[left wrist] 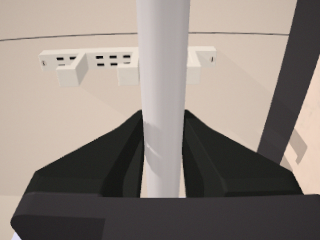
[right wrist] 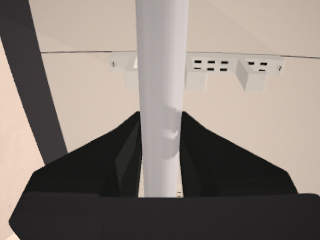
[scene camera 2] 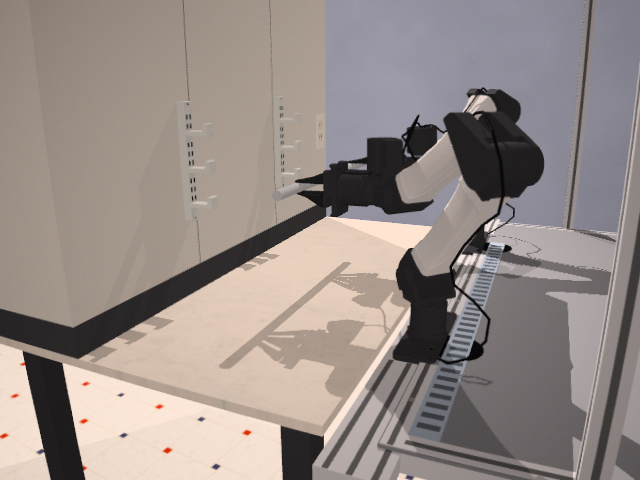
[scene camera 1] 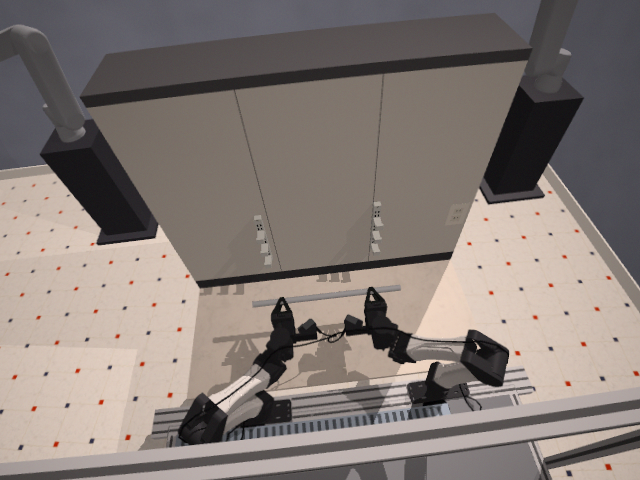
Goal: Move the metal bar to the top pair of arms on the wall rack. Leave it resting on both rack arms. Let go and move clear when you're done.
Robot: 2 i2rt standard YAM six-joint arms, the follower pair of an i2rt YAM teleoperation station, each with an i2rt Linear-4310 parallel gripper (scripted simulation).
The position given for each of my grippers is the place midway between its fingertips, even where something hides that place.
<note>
I see my left gripper [scene camera 2: 296, 186], my right gripper [right wrist: 160, 121], a beige wall panel [left wrist: 50, 121] and a dark baseboard [scene camera 1: 446, 255].
My left gripper shows as well in the left wrist view [left wrist: 163, 119]. The beige wall panel is seen too in the right wrist view [right wrist: 271, 124].
</note>
